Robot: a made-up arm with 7 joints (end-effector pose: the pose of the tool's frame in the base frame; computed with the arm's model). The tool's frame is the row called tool.
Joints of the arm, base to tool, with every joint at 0 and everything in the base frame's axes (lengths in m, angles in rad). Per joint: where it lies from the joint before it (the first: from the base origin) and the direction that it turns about. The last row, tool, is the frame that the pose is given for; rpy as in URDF.
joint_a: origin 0.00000 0.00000 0.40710 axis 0 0 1
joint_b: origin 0.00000 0.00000 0.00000 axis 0 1 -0.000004
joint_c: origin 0.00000 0.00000 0.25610 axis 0 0 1
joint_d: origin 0.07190 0.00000 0.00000 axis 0 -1 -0.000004
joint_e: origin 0.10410 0.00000 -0.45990 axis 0 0.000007 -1
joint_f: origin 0.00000 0.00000 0.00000 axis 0 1 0.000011
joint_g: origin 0.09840 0.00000 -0.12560 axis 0 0.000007 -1
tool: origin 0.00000 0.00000 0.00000 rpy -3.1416 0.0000 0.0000
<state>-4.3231 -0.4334 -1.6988 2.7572 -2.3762 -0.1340 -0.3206</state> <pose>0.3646 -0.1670 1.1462 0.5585 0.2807 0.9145</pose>
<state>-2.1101 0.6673 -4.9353 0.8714 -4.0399 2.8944 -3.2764</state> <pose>0.3547 -0.3360 0.5306 -0.0737 0.6638 2.8122</pose>
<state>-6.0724 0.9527 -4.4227 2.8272 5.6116 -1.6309 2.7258</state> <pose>0.4876 0.0762 0.8426 1.1148 -0.3430 0.2989</pose>
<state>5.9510 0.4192 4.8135 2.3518 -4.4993 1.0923 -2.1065</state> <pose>0.2531 -0.5208 1.0633 1.5093 -0.3106 1.1508</pose>
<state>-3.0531 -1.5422 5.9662 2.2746 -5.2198 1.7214 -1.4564</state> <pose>0.6137 0.0821 0.8986 1.0930 0.2744 -0.6107</pose>
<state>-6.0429 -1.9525 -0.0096 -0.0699 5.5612 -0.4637 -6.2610</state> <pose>0.1458 0.1314 0.7434 0.7973 -0.5475 2.6550</pose>
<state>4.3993 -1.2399 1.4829 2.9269 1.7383 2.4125 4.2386</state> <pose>0.2683 0.6663 0.4935 -2.7564 -0.3514 3.0952</pose>
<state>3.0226 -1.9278 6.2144 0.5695 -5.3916 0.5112 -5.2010</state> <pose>-0.0048 0.0546 0.9481 -0.9987 0.1306 1.9832</pose>
